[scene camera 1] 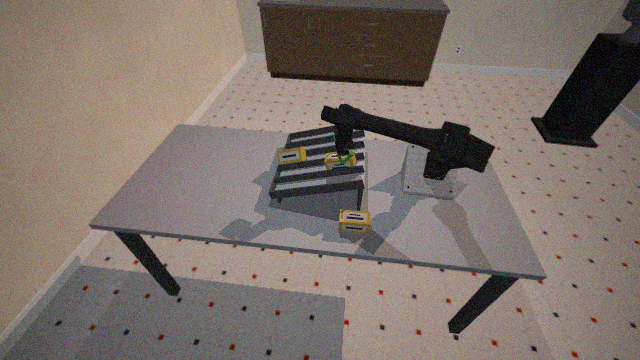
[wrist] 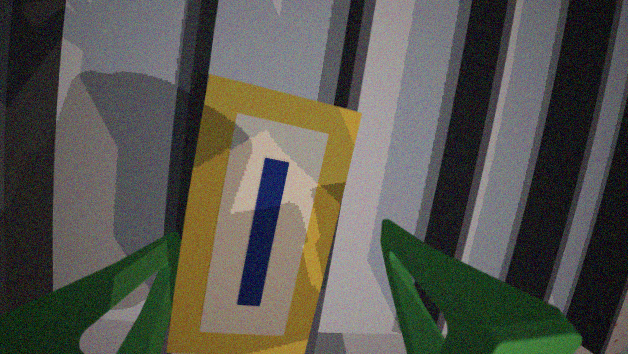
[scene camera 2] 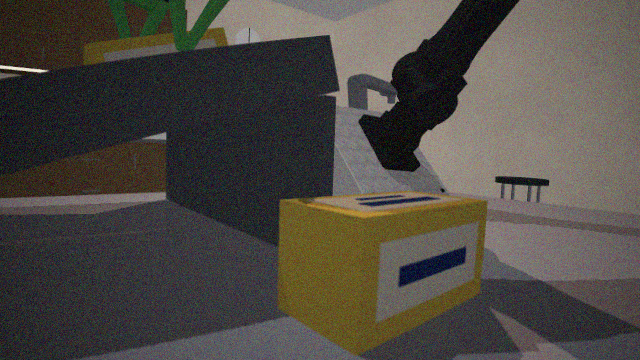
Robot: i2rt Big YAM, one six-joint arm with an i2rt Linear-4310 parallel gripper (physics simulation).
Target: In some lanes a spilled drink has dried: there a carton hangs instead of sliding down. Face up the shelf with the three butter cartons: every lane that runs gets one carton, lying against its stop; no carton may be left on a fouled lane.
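Seen in the pictures: gripper, fingertip midpoint: [scene camera 1: 340, 155] [wrist: 280, 236]; arm's base, link origin: [scene camera 2: 386, 145].
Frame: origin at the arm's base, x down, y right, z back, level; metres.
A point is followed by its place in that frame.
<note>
The tilted shelf [scene camera 1: 315, 191] {x 0.010, y -0.255, z -0.497 m} [scene camera 2: 250, 75] {x -0.033, y -0.246, z -0.382 m} [wrist: 462, 150] has dark rails between pale lanes, its high end at the right in scene camera 1. One yellow butter carton [scene camera 1: 331, 162] {x -0.065, y -0.147, z -0.451 m} [scene camera 2: 120, 53] {x -0.059, y -0.146, z -0.455 m} [wrist: 220, 250] {x -0.082, y -0.129, z -0.416 m} lies lengthwise in a lane near the high end. My gripper [scene camera 1: 345, 159] {x -0.071, y -0.104, z -0.420 m} [scene camera 2: 157, 42] {x -0.071, y -0.104, z -0.420 m} [wrist: 280, 236] {x -0.071, y -0.104, z -0.420 m} is open and empty around it: the left finger is close beside the carton, the right finger stands apart. A second carton [scene camera 1: 291, 156] {x -0.004, y -0.073, z -0.648 m} lies near the low left end. A third carton [scene camera 1: 354, 221] {x 0.044, y -0.350, z -0.322 m} [scene camera 2: 325, 260] {x 0.070, y -0.339, z -0.382 m} lies on the table in front. No spill marks can be made out.
The grey table [scene camera 1: 165, 190] {x 0.109, y -0.297, z -1.192 m} carries the shelf and the arm's pale base plate [scene camera 1: 417, 185] {x 0.071, y -0.068, z -0.063 m}, which stands right of the shelf. The third carton is close to the shelf's front right leg [scene camera 1: 360, 197] {x 0.020, y -0.241, z -0.311 m}. A brown cabinet [scene camera 1: 350, 45] stands on the floor behind.
</note>
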